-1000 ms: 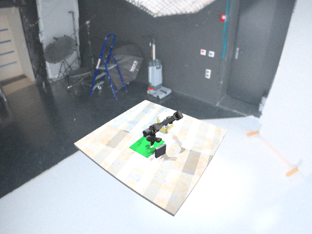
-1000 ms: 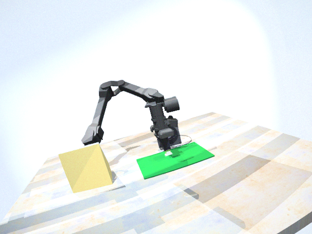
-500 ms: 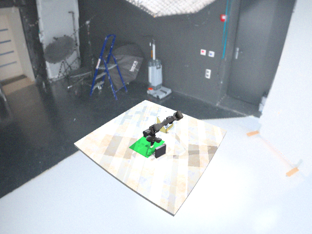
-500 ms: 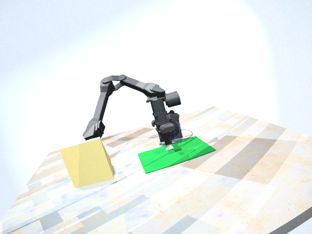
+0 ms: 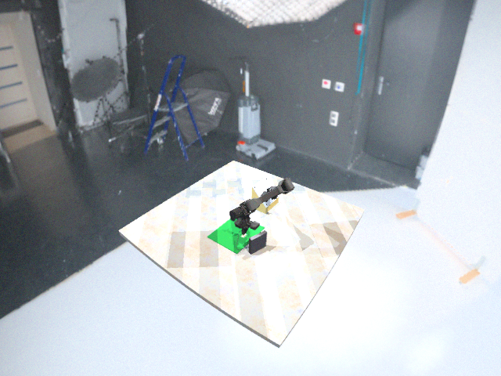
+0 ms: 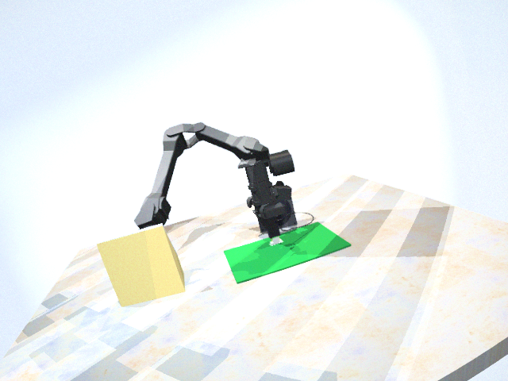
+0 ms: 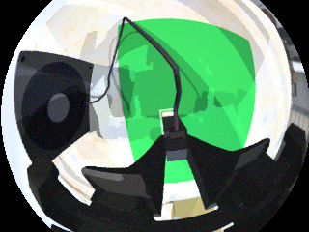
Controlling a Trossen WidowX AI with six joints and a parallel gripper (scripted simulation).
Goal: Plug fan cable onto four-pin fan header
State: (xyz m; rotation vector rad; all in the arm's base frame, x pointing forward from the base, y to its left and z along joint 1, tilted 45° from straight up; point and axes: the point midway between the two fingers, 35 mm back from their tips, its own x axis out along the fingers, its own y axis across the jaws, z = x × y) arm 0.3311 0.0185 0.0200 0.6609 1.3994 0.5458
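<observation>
The green board is 60 mm to the right of my gripper tip and 50 mm below it. Round my gripper tip: black fan (120 mm to the left, 60 mm ahead, 20 mm above); dark fan plug (10 mm ahead, 10 mm above).
</observation>
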